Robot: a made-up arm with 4 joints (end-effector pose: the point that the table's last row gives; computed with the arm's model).
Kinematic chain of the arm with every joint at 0, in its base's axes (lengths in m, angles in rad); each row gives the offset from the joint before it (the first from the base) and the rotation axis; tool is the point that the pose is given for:
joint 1: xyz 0 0 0.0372 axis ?
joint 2: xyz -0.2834 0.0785 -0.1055 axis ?
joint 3: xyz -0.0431 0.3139 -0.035 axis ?
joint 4: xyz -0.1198 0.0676 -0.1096 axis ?
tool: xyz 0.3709 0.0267 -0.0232
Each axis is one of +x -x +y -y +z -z.
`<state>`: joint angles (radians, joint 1 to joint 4).
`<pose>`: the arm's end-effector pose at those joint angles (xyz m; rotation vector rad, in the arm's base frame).
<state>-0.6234 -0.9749 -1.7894 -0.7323</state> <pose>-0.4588 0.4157 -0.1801 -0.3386 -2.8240 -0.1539</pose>
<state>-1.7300 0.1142 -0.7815 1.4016</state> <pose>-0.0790 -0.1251 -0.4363 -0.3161 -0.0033 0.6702</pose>
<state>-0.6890 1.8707 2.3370 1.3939</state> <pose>-0.3490 0.5086 -0.1122 0.4286 -1.0625 1.8161</pose>
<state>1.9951 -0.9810 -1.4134 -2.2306</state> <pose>-0.3833 -0.2619 0.3856 -0.1104 1.2368 -2.0536</pose>
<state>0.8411 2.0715 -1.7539 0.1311</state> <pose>-0.0952 0.5141 0.2341 0.9637 0.3098 0.1148</pose>
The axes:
joint 1: +x
joint 2: +y
joint 3: +y
joint 4: +x

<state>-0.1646 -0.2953 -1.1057 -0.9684</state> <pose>-0.1294 0.4616 0.0330 -0.9340 -1.3504 -0.5740</pose>
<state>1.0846 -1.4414 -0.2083 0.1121</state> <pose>-0.1448 0.1333 0.5200 0.9008 -1.5300 -0.8087</pose>
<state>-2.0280 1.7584 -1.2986 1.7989</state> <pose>-0.1195 -0.4242 -0.2852 -0.2250 -0.1548 -0.4340</pose>
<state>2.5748 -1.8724 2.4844 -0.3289</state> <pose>-0.1122 -0.1908 0.6272 2.1614 0.0899 0.7522</pose>
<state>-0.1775 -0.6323 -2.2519 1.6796</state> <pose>-0.5198 0.4695 -0.0647 0.2598 -1.7624 2.3560</pose>
